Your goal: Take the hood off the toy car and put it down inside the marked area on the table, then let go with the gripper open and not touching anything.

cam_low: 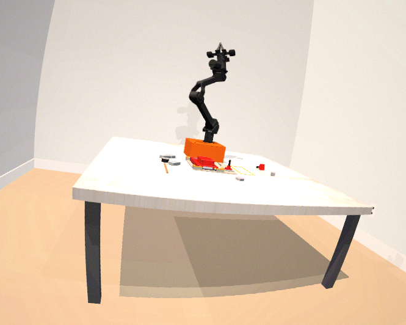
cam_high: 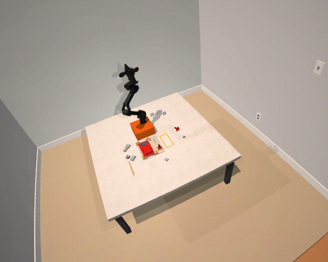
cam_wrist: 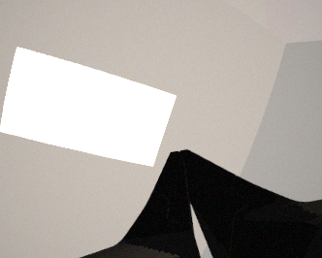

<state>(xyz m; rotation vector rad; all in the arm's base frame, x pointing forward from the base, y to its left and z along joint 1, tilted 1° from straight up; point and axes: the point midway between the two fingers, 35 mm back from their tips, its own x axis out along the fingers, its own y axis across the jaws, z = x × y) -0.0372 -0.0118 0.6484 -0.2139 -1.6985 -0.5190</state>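
My gripper tip is 740 mm above the red hood, 390 mm short of it and 70 mm to the left of it. Round my gripper tip: wheel: 770 mm below, 350 mm ahead, 270 mm to the right; thin stick: 780 mm below, 500 mm ahead, 280 mm to the right.
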